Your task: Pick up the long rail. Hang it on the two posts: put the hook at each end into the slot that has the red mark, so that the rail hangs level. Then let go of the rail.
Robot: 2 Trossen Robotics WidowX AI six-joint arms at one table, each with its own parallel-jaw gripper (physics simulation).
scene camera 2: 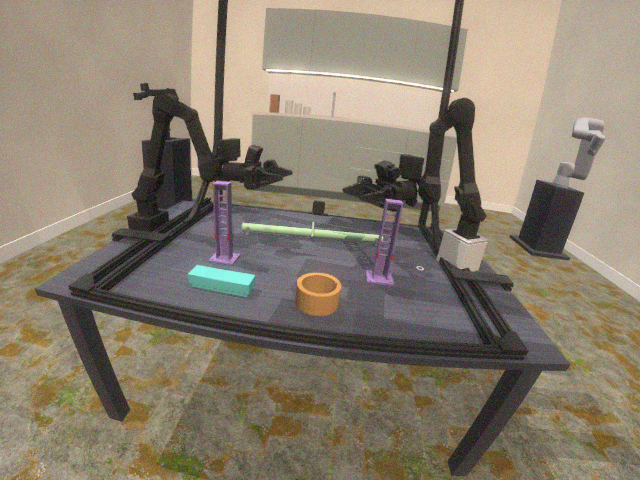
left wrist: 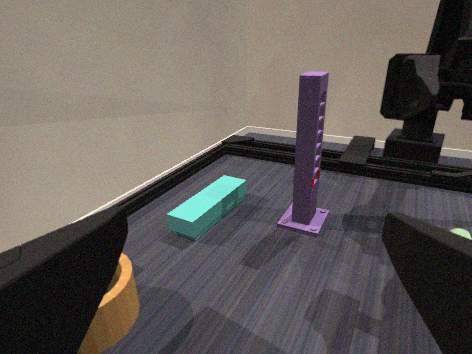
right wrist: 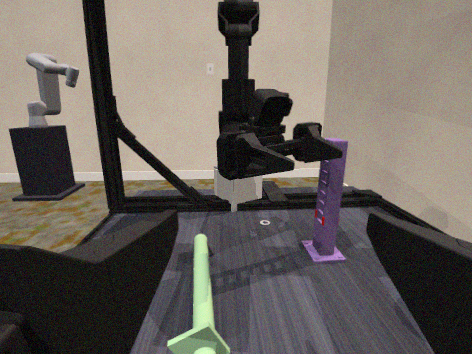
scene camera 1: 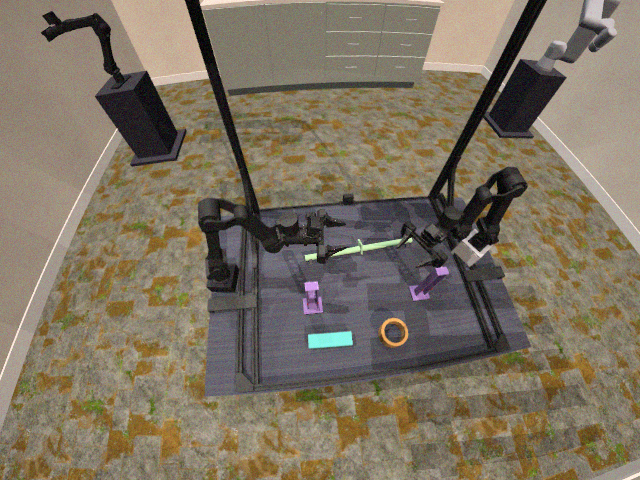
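Where they show: left gripper, fingertip midpoint: (scene camera 2: 351, 193) (left wrist: 256, 221) (right wrist: 319, 159) (scene camera 1: 406, 257); right gripper, fingertip midpoint: (scene camera 2: 287, 175) (right wrist: 272, 220) (scene camera 1: 346, 235); left arm's base at its link origin: (scene camera 2: 466, 234) (scene camera 1: 477, 242); right arm's base at its link origin: (scene camera 2: 147, 213) (left wrist: 415, 136) (scene camera 1: 220, 275).
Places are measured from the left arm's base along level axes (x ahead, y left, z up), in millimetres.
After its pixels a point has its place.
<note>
The light green rail (scene camera 1: 382, 245) @(z -75, x 295, y -249 mm) (scene camera 2: 289, 231) @(z -82, x 451, y -316 mm) (right wrist: 201, 285) @(z -72, x 297, y -259 mm) lies on the table behind the posts, with a raised plate at its middle. A purple post (scene camera 1: 311, 286) @(z 108, x 674, y -218 mm) (scene camera 2: 223, 249) @(z -82, x 674, y -230 mm) (left wrist: 306, 150) @(z 13, x 655, y -211 mm) stands at the picture's left, another purple post (scene camera 1: 430, 283) @(z -21, x 289, y -7 mm) (scene camera 2: 382, 268) @(z -79, x 296, y -16 mm) (right wrist: 331, 210) @(z -11, x 321, y -22 mm) at the right. Red marks sit low on both. My left gripper (scene camera 1: 409, 255) @(z 95, x 360, y -120 mm) (scene camera 2: 348, 187) @(z 95, x 360, y -120 mm) (left wrist: 256, 221) @(z 95, x 360, y -120 mm) (right wrist: 319, 159) @(z 95, x 360, y -120 mm) is open and empty, above the table near the rail's right end. My right gripper (scene camera 1: 343, 236) @(z 105, x 472, y -299 mm) (scene camera 2: 286, 174) @(z 105, x 472, y -299 mm) (right wrist: 272, 220) @(z 105, x 472, y -299 mm) is open and empty, above the rail's left half. The rail's hooks are unclear.
A turquoise block (scene camera 1: 330, 339) @(z -71, x 698, y -77 mm) (scene camera 2: 221, 280) @(z -72, x 702, y -53 mm) (left wrist: 207, 202) @(z -71, x 677, y -73 mm) and an orange ring (scene camera 1: 383, 335) @(z -56, x 546, y 23 mm) (scene camera 2: 318, 302) @(z -71, x 525, y 82 mm) (left wrist: 120, 305) @(z -70, x 485, y -5 mm) are in front of the posts. A white box (scene camera 1: 467, 251) @(z -26, x 50, y -3 mm) (scene camera 2: 461, 251) @(z -35, x 50, y 35 mm) (right wrist: 237, 187) @(z -41, x 50, y -35 mm) is at my left arm's base. Black beams edge the table.
</note>
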